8 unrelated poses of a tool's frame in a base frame.
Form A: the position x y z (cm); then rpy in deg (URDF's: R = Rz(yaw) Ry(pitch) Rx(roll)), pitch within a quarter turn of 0, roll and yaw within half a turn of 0.
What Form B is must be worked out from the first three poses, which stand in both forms.
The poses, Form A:
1: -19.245 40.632 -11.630 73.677 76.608 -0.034
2: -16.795 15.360 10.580 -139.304 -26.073 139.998
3: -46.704 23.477 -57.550 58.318 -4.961 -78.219
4: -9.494 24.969 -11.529 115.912 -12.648 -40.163
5: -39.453 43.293 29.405 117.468 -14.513 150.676
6: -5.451 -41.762 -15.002 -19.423 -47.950 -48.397
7: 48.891 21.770 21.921 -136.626 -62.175 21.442
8: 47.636 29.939 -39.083 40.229 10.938 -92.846
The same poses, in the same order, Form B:
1: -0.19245 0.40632 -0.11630 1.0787 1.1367 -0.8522
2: -0.16795 0.15360 0.10580 -0.6291 -2.3327 0.6483
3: -0.46704 0.23477 -0.57550 0.7913 -0.7522 -1.1940
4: -0.09494 0.24969 -0.11529 1.8431 -0.8225 -0.2232
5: -0.39453 0.43293 0.29405 0.8594 2.4842 1.6240
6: -0.05451 -0.41762 -0.15002 -0.6553 -0.6497 -0.9282
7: 0.48891 0.21770 0.21921 -1.8880 -0.8487 -1.0436
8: 0.47636 0.29939 -0.39083 0.6915 -0.4283 -1.6086
